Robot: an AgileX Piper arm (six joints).
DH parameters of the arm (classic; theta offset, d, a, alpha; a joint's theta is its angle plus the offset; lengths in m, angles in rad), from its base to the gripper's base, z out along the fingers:
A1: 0 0.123 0 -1.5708
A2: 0.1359 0 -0.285 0
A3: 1.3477 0 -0.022 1.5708
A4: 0 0.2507 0 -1.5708
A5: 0 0 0 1.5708
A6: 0 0.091 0 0
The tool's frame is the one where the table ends.
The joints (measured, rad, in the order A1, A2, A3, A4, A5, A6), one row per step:
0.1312 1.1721 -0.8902 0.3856 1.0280 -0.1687
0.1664 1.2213 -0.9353 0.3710 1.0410 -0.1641
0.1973 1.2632 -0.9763 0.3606 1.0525 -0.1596
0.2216 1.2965 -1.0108 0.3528 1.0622 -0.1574
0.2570 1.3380 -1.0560 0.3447 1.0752 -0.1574
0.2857 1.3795 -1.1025 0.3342 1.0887 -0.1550
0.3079 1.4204 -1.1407 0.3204 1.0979 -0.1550
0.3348 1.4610 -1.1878 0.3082 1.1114 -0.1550
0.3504 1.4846 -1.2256 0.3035 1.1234 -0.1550
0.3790 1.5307 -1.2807 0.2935 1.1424 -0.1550
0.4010 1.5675 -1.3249 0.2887 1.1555 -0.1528
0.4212 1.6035 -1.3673 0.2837 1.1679 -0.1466
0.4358 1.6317 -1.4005 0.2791 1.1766 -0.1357
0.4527 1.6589 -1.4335 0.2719 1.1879 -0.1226
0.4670 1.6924 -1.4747 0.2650 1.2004 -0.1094
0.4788 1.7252 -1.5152 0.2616 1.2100 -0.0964
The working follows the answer.
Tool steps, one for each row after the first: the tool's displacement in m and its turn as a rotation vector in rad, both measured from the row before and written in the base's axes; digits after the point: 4 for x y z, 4 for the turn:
0.0099 0.0083 0.0014 -0.0143 0.0157 0.0387
0.0084 0.0080 0.0014 -0.0101 0.0114 0.0330
0.0067 0.0068 0.0013 -0.0079 0.0071 0.0272
0.0078 0.0104 0.0019 -0.0089 0.0066 0.0413
0.0082 0.0093 0.0017 -0.0107 0.0058 0.0329
0.0080 0.0077 -0.0009 -0.0158 0.0071 0.0277
0.0077 0.0096 0.0011 -0.0126 0.0025 0.0333
0.0050 0.0063 0.0033 -0.0028 -0.0039 0.0200
0.0081 0.0115 0.0009 -0.0116 0.0054 0.0358
0.0063 0.0096 0.0004 -0.0055 0.0039 0.0244
0.0060 0.0093 -0.0002 -0.0054 0.0054 0.0187
0.0048 0.0071 -0.0004 -0.0038 0.0050 0.0075
0.0039 0.0076 -0.0004 -0.0067 0.0061 0.0087
0.0057 0.0078 -0.0006 -0.0062 0.0054 0.0061
0.0059 0.0074 -0.0007 -0.0021 0.0042 0.0025

Tool pose at each row, in the base's axes (x y z in m, rotation vector in rad; rounded; the steps above come from the unrounded poses):
0.2027 0.0563 0.2914 -0.2159 2.7401 0.4978
0.2126 0.0646 0.2928 -0.2702 2.7602 0.4924
0.2210 0.0726 0.2942 -0.3167 2.7740 0.4899
0.2276 0.0794 0.2955 -0.3556 2.7825 0.4877
0.2354 0.0898 0.2974 -0.4150 2.7894 0.4871
0.2436 0.0991 0.2991 -0.4633 2.7960 0.4817
0.2516 0.1068 0.2982 -0.5053 2.8055 0.4684
0.2593 0.1164 0.2993 -0.5552 2.8080 0.4587
0.2643 0.1227 0.3026 -0.5847 2.8022 0.4571
0.2723 0.1342 0.3035 -0.6379 2.8054 0.4504
0.2786 0.1439 0.3039 -0.6738 2.8063 0.4492
0.2846 0.1532 0.3037 -0.7015 2.8095 0.4476
0.2894 0.1603 0.3033 -0.7129 2.8140 0.4460
0.2932 0.1678 0.3029 -0.7267 2.8204 0.4412
0.2990 0.1756 0.3023 -0.7366 2.8266 0.4362
0.3048 0.1830 0.3016 -0.7406 2.8308 0.4358

